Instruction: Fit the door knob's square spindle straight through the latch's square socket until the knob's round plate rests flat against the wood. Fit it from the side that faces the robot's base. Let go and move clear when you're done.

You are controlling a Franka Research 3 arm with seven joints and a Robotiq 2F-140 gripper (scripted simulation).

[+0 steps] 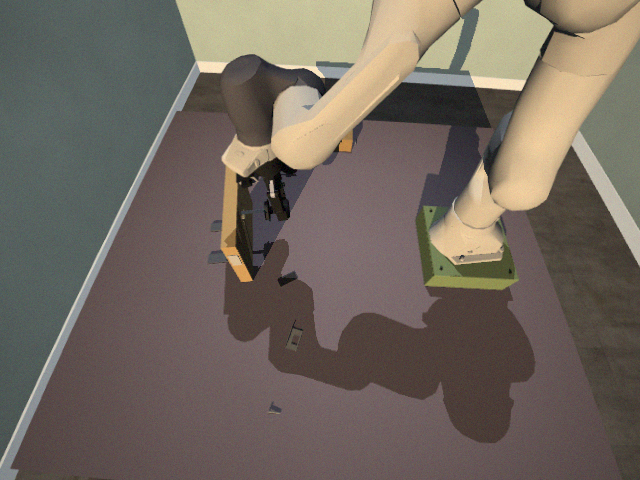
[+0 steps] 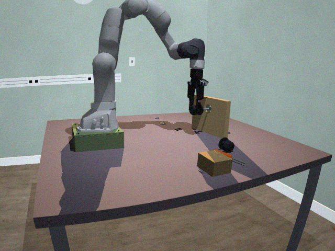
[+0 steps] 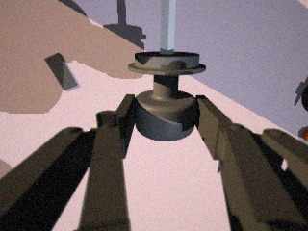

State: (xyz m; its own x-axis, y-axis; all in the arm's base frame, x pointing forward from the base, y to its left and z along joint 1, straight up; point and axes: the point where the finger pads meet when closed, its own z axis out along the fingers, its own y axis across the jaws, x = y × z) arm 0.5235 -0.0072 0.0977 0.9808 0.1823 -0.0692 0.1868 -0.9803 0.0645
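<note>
The wooden door panel is 13 cm ahead of my hand, 5 cm below it and 2 cm to the left of it.
</note>
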